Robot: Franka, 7 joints.
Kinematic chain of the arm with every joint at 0, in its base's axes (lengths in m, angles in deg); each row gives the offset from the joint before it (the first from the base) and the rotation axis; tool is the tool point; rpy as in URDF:
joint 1: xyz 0 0 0.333 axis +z
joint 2: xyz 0 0 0 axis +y
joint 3: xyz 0 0 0.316 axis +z
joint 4: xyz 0.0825 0 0 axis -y
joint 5: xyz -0.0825 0 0.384 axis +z
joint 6: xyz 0 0 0 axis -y
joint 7: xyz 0.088 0 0 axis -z
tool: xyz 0 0 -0.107 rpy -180 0 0
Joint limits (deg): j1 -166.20..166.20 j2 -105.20..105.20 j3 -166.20..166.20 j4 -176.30..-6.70 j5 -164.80..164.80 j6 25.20..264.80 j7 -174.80..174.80
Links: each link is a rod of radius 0.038 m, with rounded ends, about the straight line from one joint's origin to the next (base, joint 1, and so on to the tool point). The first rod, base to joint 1, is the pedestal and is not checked.
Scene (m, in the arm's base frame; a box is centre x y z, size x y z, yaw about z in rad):
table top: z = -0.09
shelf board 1: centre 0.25 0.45 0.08 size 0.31 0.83 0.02 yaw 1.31
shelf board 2: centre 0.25 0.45 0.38 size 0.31 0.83 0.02 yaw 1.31
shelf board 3: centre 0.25 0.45 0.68 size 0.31 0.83 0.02 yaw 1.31
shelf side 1: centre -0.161 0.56 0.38 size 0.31 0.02 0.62 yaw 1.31
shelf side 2: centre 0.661 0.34 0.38 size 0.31 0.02 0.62 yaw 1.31
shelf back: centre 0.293 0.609 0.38 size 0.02 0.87 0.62 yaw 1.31
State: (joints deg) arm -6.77 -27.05 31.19 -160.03 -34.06 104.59 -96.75
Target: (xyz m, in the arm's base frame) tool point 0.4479 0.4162 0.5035
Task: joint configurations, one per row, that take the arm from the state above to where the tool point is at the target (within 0.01 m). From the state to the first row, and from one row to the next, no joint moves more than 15 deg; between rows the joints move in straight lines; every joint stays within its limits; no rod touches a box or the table.
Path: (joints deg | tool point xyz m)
1: -5.05 -30.27 27.41 -150.06 -34.05 103.10 -96.75 | 0.3415 0.0849 0.4048
2: -3.32 -33.49 23.64 -140.09 -34.03 101.61 -96.75 | 0.3628 0.0973 0.5035
3: -0.43 -20.42 29.20 -129.15 -34.77 110.53 -96.75 | 0.4138 0.2012 0.5053
4: 2.47 -7.36 34.77 -118.22 -35.51 119.44 -96.75 | 0.4410 0.3117 0.5028
5: 5.36 5.71 40.34 -107.29 -36.25 128.35 -96.75 | 0.4479 0.4162 0.5034

